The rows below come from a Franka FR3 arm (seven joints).
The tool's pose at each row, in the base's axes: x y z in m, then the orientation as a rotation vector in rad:
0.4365, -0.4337, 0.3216, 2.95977, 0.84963, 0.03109
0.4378, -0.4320, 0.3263, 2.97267, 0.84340, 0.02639
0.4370, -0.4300, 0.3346, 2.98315, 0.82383, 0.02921
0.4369, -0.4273, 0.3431, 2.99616, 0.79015, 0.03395
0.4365, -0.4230, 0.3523, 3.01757, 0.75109, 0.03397
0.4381, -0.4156, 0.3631, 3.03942, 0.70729, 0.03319
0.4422, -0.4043, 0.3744, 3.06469, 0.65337, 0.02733
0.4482, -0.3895, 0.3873, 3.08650, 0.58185, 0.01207
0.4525, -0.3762, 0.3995, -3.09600, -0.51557, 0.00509
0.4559, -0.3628, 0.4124, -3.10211, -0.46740, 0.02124
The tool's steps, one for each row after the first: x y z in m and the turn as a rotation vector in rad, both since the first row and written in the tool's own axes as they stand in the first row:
0.0020, -0.0004, -0.0047, 0.01109, -0.00025, 0.00618
0.0024, -0.0020, -0.0132, 0.01523, 0.00235, 0.02029
0.0038, -0.0038, -0.0218, 0.01804, 0.00557, 0.04360
0.0057, -0.0070, -0.0312, 0.02861, 0.00765, 0.07150
0.0111, -0.0118, -0.0423, 0.03926, 0.00913, 0.10221
0.0205, -0.0184, -0.0541, 0.05260, 0.00780, 0.13939
0.0335, -0.0269, -0.0675, 0.06209, -0.00114, 0.18659
0.0442, -0.0351, -0.0803, 0.06849, -0.01203, 0.22891
0.0543, -0.0438, -0.0937, 0.07261, -0.02257, 0.25953

